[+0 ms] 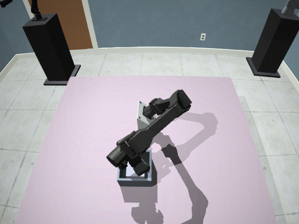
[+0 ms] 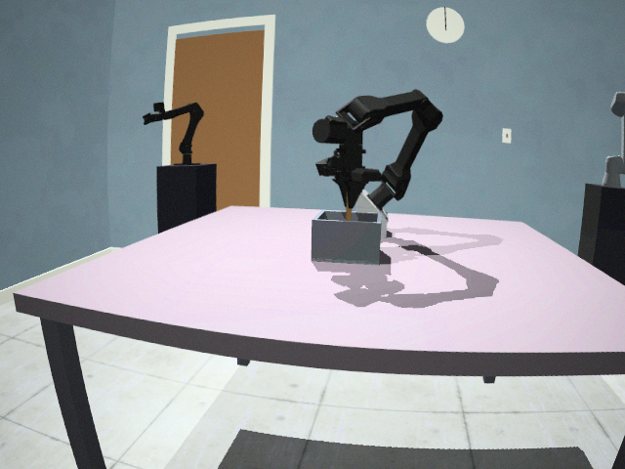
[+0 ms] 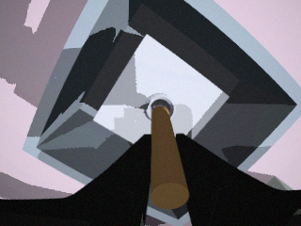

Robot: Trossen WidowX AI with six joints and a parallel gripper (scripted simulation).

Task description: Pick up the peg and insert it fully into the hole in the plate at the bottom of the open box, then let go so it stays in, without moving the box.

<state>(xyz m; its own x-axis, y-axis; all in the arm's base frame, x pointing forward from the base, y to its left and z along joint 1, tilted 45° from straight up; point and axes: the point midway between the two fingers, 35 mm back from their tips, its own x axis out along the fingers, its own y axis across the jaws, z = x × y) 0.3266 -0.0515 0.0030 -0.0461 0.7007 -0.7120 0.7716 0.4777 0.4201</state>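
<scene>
My gripper is now 110 mm above the pale plate. From my hand the other things lie so: peg 40 mm below; grey box 130 mm below.
</scene>
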